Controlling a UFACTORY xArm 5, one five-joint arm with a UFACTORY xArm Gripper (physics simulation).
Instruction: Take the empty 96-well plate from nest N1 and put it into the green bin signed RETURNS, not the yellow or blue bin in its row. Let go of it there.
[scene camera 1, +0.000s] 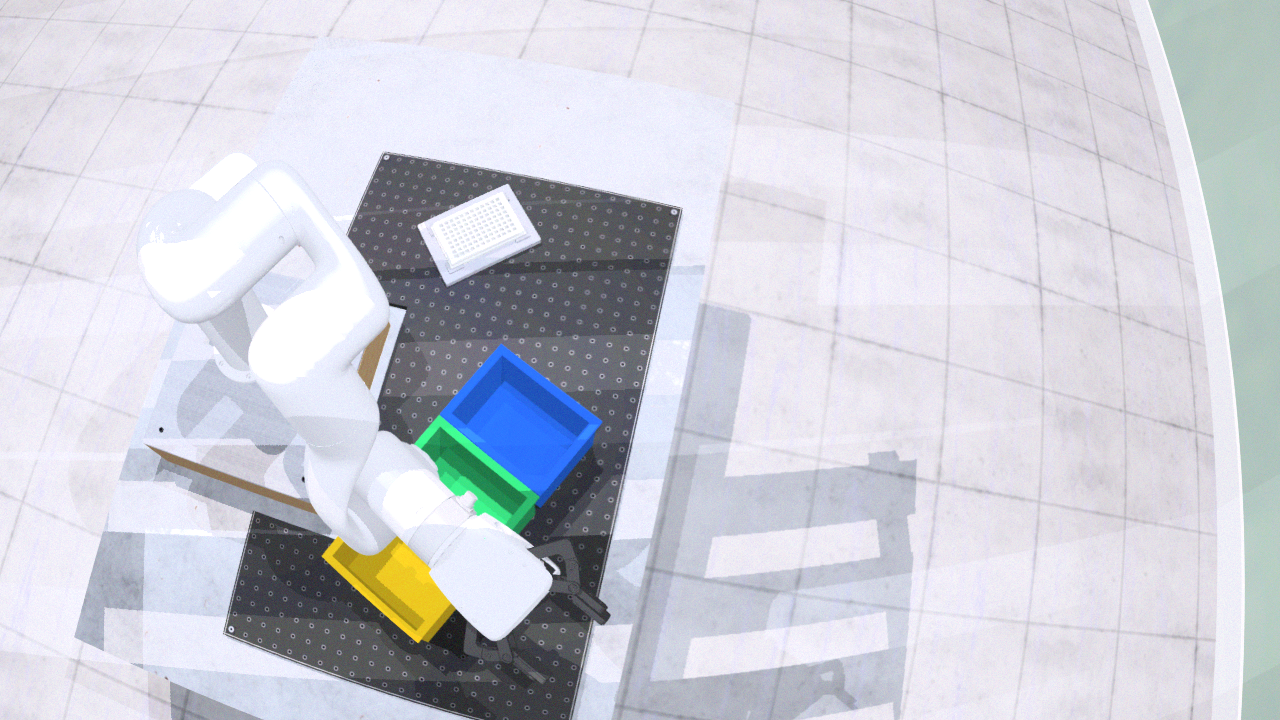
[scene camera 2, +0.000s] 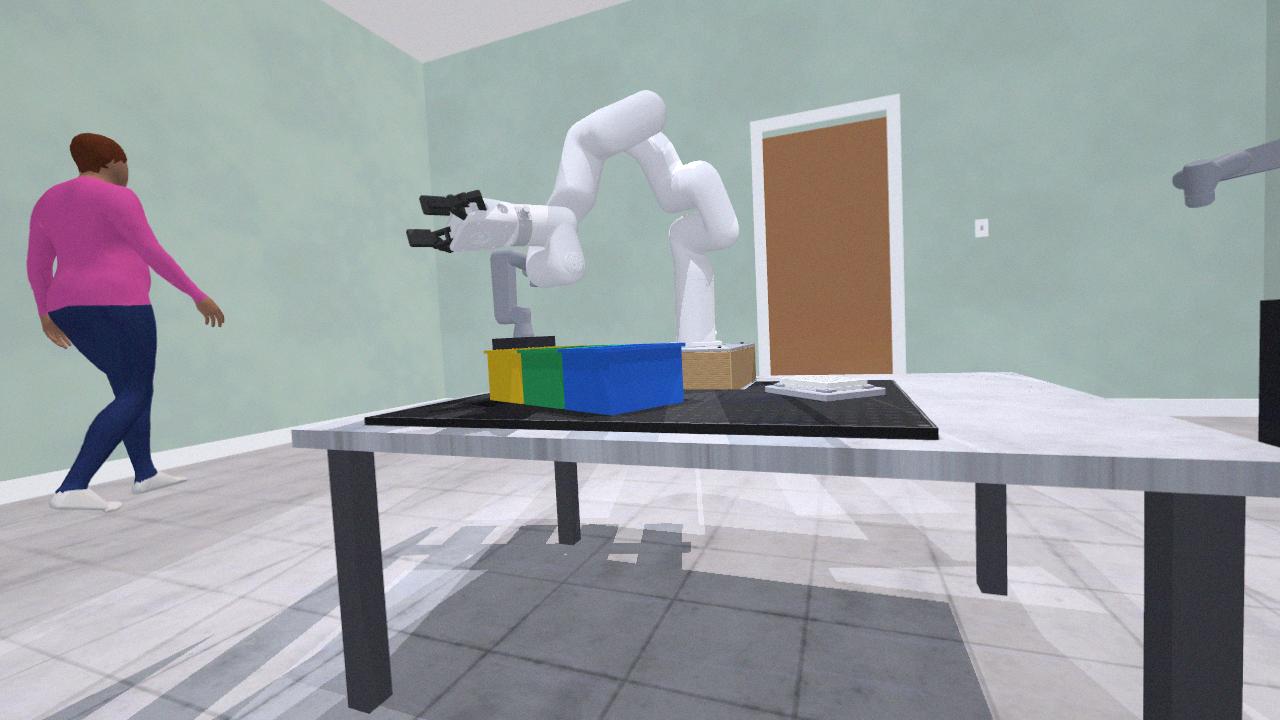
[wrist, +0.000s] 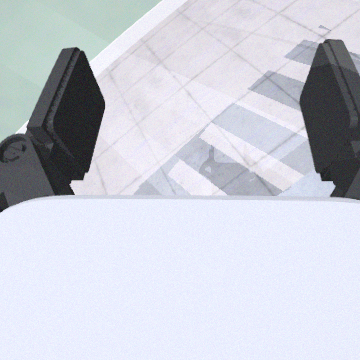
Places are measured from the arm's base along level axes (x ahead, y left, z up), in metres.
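Pixels of known places: gripper, fingertip midpoint: (scene camera 1: 577, 650) (scene camera 2: 414, 222) (wrist: 198, 70); arm's base at its link origin: (scene camera 1: 250, 344) (scene camera 2: 695, 346).
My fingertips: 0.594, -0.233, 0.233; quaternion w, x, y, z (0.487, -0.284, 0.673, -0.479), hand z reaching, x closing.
For each thing: its middle in the pictures, then the offset to it from my fingertips, as dx, dy, dz. "spot": a spot on its surface instead. Level surfaces: height alone.
- white 96-well plate at the middle of its body: (scene camera 1: 477, 229) (scene camera 2: 821, 382) -0.356, +0.560, -0.296
- pale nest at the middle of its body: (scene camera 1: 477, 232) (scene camera 2: 821, 388) -0.356, +0.560, -0.306
- green bin at the middle of its body: (scene camera 1: 461, 500) (scene camera 2: 577, 374) -0.208, +0.154, -0.265
- yellow bin at a spot on its surface: (scene camera 1: 402, 586) spot: -0.251, +0.012, -0.309
- black board at its surface level: dz -0.315
The white 96-well plate (scene camera 1: 480, 226) (scene camera 2: 827, 382) sits in a pale nest (scene camera 1: 460, 274) (scene camera 2: 832, 394) on the black perforated board. No nest label is readable. The green bin (scene camera 1: 476, 463) (scene camera 2: 542, 380) stands between the blue bin (scene camera 1: 523, 434) (scene camera 2: 622, 380) and the yellow bin (scene camera 1: 402, 586) (scene camera 2: 505, 377); the arm covers part of it in scene camera 1, and its sign cannot be read. My gripper (scene camera 1: 565, 641) (scene camera 2: 418, 221) (wrist: 198, 70) is open and empty. It points sideways, high above the board's edge near the yellow bin, well away from the plate.
The black board (scene camera 1: 572, 313) (scene camera 2: 805, 425) lies on the pale table (scene camera 1: 537, 116) (scene camera 2: 1074, 465). The arm (scene camera 1: 331, 331) (scene camera 2: 617, 125) passes above the green and yellow bins. Its base stands on a wood-sided block (scene camera 2: 720, 368). A person (scene camera 2: 98, 259) stands at the left in scene camera 2.
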